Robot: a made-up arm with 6 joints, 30 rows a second.
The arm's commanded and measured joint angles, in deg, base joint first. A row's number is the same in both.
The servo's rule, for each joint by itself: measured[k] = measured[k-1] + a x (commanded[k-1-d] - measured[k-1]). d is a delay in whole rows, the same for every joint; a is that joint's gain. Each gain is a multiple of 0.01, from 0.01 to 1. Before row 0 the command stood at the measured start. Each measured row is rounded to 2 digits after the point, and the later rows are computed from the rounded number. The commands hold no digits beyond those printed.
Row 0, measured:
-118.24, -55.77, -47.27, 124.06, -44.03, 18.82
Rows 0 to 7, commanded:
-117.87, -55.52, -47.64, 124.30, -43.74, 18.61
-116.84, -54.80, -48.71, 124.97, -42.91, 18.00
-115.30, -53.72, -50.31, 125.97, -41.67, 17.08
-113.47, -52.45, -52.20, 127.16, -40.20, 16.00
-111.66, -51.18, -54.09, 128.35, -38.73, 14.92
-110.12, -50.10, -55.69, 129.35, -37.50, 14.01
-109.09, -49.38, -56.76, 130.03, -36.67, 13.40
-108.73, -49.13, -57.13, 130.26, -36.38, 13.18
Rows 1 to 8, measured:
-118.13, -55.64, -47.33, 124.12, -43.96, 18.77
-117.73, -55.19, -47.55, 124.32, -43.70, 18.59
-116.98, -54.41, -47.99, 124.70, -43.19, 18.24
-115.89, -53.37, -48.66, 125.27, -42.44, 17.72
-114.58, -52.21, -49.53, 125.98, -41.51, 17.08
-113.20, -51.09, -50.52, 126.76, -40.51, 16.37
-111.93, -50.18, -51.52, 127.51, -39.55, 15.69
-110.94, -49.62, -52.42, 128.14, -38.76, 15.11
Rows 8 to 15, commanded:
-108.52, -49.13, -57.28, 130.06, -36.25, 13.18
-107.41, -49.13, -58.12, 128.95, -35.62, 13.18
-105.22, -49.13, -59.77, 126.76, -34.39, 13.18
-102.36, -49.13, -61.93, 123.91, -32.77, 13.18
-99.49, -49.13, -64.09, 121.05, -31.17, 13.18
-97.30, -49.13, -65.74, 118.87, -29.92, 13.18
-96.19, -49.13, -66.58, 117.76, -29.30, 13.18
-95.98, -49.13, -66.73, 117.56, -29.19, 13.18
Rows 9 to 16, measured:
-110.19, -49.36, -53.20, 128.58, -38.13, 14.67
-109.33, -49.24, -53.99, 128.67, -37.50, 14.33
-108.06, -49.18, -54.91, 128.23, -36.72, 14.07
-106.29, -49.15, -56.03, 127.24, -35.73, 13.87
-104.18, -49.14, -57.32, 125.82, -34.59, 13.71
-102.05, -49.13, -58.67, 124.22, -33.42, 13.59
-100.23, -49.13, -59.94, 122.73, -32.39, 13.50
-98.91, -49.13, -61.03, 121.54, -31.59, 13.43

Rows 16 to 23, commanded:
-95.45, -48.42, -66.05, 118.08, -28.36, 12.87
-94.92, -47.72, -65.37, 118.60, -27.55, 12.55
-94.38, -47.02, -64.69, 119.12, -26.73, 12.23
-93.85, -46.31, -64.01, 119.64, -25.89, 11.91
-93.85, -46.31, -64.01, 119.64, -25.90, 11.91
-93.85, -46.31, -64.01, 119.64, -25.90, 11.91
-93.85, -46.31, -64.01, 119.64, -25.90, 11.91
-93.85, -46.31, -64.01, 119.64, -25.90, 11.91
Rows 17 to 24, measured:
-97.84, -48.75, -61.83, 120.74, -30.78, 13.30
-96.93, -48.20, -62.40, 120.25, -29.97, 13.13
-96.14, -47.57, -62.77, 119.99, -29.16, 12.92
-95.43, -46.90, -62.97, 119.91, -28.34, 12.69
-94.94, -46.59, -63.14, 119.85, -27.73, 12.51
-94.60, -46.44, -63.28, 119.80, -27.27, 12.37
-94.37, -46.37, -63.40, 119.76, -26.93, 12.26
-94.21, -46.34, -63.50, 119.73, -26.67, 12.18

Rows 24 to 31, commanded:
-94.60, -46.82, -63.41, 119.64, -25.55, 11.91
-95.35, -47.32, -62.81, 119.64, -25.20, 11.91
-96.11, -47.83, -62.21, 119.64, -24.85, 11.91
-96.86, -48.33, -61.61, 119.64, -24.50, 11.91
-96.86, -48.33, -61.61, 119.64, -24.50, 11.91
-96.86, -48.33, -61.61, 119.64, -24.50, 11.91
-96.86, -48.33, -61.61, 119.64, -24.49, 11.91
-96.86, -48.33, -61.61, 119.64, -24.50, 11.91
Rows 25 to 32, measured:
-94.33, -46.59, -63.49, 119.71, -26.39, 12.12
-94.65, -46.98, -63.38, 119.69, -26.09, 12.07
-95.10, -47.43, -63.19, 119.68, -25.78, 12.03
-95.65, -47.91, -62.94, 119.67, -25.46, 12.00
-96.03, -48.13, -62.73, 119.66, -25.22, 11.98
-96.29, -48.24, -62.55, 119.66, -25.04, 11.96
-96.47, -48.29, -62.40, 119.66, -24.90, 11.95
-96.59, -48.31, -62.27, 119.66, -24.80, 11.94

